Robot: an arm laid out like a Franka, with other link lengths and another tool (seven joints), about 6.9 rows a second.
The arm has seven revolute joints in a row. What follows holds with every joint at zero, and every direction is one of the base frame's.
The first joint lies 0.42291 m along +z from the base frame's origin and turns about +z.
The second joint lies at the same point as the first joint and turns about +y.
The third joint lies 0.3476 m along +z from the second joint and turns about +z.
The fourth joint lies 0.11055 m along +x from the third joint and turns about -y.
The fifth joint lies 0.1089 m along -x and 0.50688 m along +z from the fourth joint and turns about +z.
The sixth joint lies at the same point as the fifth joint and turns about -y.
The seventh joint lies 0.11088 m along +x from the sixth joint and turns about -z.
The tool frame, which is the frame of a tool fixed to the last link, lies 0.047 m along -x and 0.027 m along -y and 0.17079 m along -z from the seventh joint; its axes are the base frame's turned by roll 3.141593, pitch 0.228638 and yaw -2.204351 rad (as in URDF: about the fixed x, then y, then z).
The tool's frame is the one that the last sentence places.
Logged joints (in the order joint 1, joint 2, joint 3, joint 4, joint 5, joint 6, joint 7), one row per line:
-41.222, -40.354, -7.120, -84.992, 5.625, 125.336, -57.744
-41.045, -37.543, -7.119, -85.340, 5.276, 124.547, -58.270
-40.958, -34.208, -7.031, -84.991, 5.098, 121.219, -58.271
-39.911, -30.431, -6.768, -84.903, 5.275, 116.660, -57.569
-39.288, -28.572, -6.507, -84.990, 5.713, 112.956, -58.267
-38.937, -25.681, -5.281, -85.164, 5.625, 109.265, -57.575
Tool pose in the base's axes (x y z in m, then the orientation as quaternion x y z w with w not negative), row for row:
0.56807, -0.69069, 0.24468, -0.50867, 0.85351, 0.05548, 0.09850
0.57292, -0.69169, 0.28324, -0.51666, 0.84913, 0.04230, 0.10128
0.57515, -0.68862, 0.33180, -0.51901, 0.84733, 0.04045, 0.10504
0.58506, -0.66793, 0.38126, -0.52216, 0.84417, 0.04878, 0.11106
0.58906, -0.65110, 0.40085, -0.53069, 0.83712, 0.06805, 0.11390
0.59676, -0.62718, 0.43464, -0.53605, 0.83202, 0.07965, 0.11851
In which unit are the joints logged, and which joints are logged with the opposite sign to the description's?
The joints are logged in degrees. Opposite sign: joint 2.
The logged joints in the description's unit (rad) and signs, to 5 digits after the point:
-0.71946, 0.70431, -0.12427, -1.48339, 0.09817, 2.18753, -1.00782
-0.71637, 0.65525, -0.12425, -1.48946, 0.09208, 2.17376, -1.01700
-0.71485, 0.59704, -0.12271, -1.48337, 0.08898, 2.11567, -1.01702
-0.69658, 0.53112, -0.11812, -1.48184, 0.09207, 2.03610, -1.00477
-0.68570, 0.49868, -0.11357, -1.48336, 0.09971, 1.97145, -1.01695
-0.67958, 0.44822, -0.09217, -1.48639, 0.09817, 1.90703, -1.00487

